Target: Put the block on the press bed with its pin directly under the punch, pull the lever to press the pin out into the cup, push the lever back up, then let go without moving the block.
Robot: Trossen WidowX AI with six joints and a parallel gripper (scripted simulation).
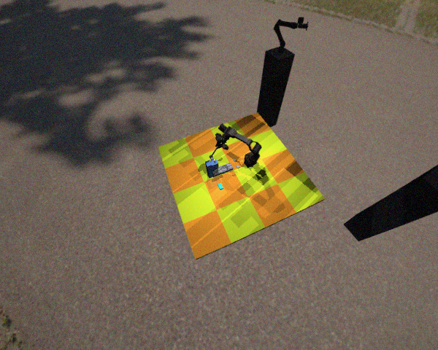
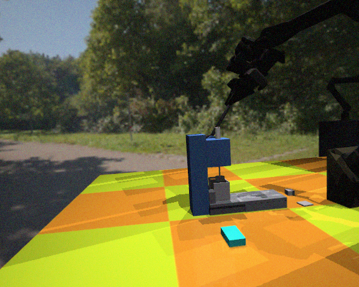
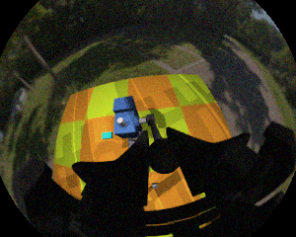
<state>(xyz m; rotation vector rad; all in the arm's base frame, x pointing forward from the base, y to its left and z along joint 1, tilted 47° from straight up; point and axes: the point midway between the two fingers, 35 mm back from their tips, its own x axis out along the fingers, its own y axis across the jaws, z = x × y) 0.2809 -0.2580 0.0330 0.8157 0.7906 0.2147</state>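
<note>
Right now the lever is 2 cm ahead of my gripper tip, 1 cm to the left of it and 4 cm below it. The rest, counted from my gripper tip: thin punch: 6 cm ahead, 7 cm to the left, 15 cm below; then small grey cube: 19 cm behind, 4 cm to the left, 29 cm below; then flat grey plate: 17 cm behind, 12 cm to the left, 29 cm below.
</note>
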